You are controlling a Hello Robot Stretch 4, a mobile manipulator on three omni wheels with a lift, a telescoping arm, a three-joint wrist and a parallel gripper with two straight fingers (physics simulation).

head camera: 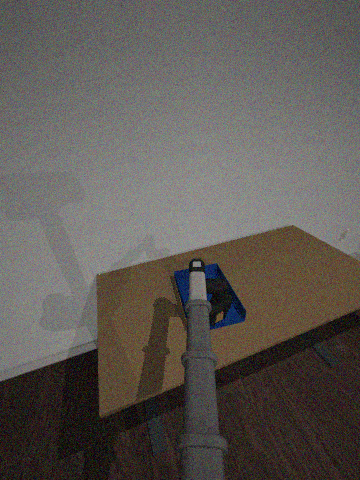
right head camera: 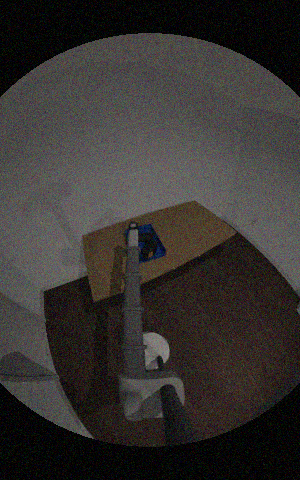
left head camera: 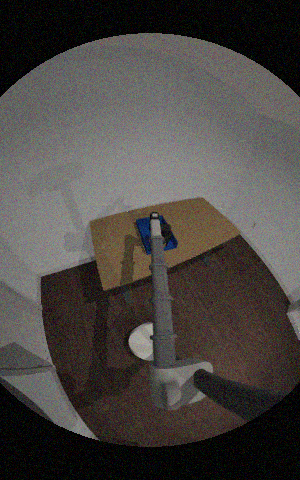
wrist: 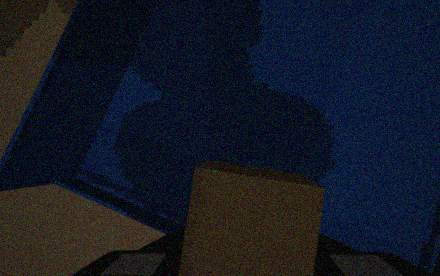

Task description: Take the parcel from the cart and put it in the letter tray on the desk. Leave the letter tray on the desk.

same spot on desk: [right head camera: 186,230] = [head camera: 281,279]
